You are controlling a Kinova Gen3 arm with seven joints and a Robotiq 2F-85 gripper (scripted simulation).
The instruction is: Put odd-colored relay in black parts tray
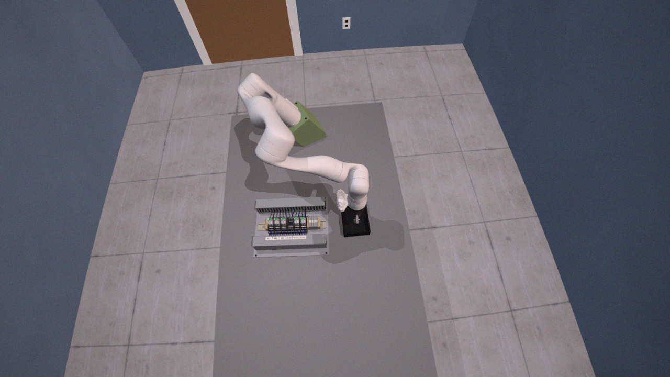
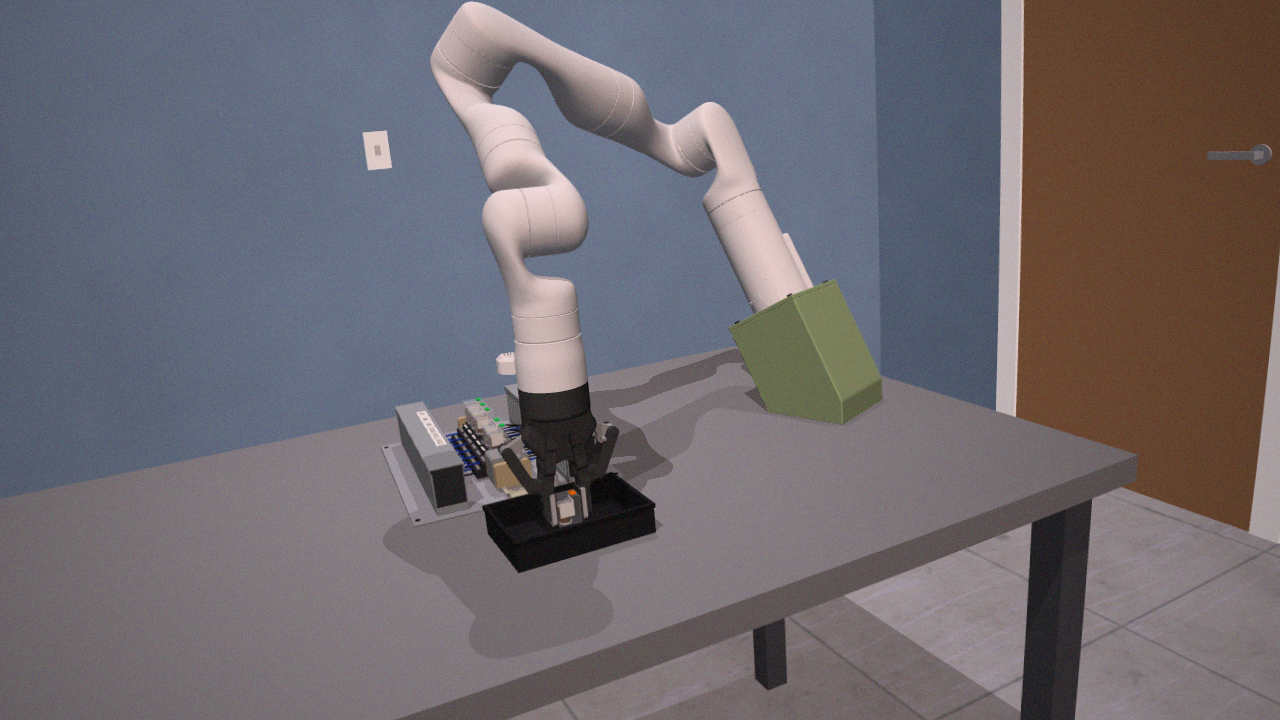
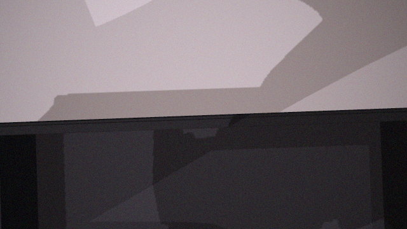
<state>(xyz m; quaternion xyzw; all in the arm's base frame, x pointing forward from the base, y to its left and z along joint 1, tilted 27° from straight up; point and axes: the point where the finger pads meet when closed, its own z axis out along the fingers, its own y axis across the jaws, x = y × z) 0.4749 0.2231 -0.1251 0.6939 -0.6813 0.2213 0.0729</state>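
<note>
My gripper is now 10 mm above the relay. The rest, counted from my hand: black parts tray 20 mm below; relay panel 280 mm to the right, 10 mm ahead.
</note>
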